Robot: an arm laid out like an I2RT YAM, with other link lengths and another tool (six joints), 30 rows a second.
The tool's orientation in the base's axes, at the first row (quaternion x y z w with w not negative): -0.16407 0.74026 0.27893 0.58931
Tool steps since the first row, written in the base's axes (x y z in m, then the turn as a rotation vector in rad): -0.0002 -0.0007 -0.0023 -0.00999 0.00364 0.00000; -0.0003 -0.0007 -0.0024 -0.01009 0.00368 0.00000; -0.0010 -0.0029 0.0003 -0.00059 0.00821 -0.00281; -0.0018 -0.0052 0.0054 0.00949 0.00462 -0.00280; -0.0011 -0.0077 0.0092 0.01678 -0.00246 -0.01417; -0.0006 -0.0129 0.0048 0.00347 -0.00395 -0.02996; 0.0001 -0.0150 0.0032 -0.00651 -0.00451 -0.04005; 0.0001 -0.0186 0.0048 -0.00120 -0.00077 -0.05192; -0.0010 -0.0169 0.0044 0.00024 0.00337 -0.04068
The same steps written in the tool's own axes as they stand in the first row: 0.0022 -0.0009 -0.0002 0.00283 0.00859 -0.00559; 0.0023 -0.0009 -0.0003 0.00285 0.00868 -0.00565; -0.0003 -0.0017 -0.0026 0.00356 0.00621 0.00494; -0.0052 -0.0019 -0.0054 0.00071 -0.00239 0.01063; -0.0093 -0.0034 -0.0069 0.00923 -0.01465 0.01374; -0.0056 -0.0088 -0.0090 0.02767 -0.01169 0.00480; -0.0044 -0.0112 -0.0095 0.03986 -0.00864 -0.00182; -0.0062 -0.0137 -0.0119 0.05029 -0.01132 0.00637; -0.0054 -0.0118 -0.0117 0.03945 -0.00641 0.00833
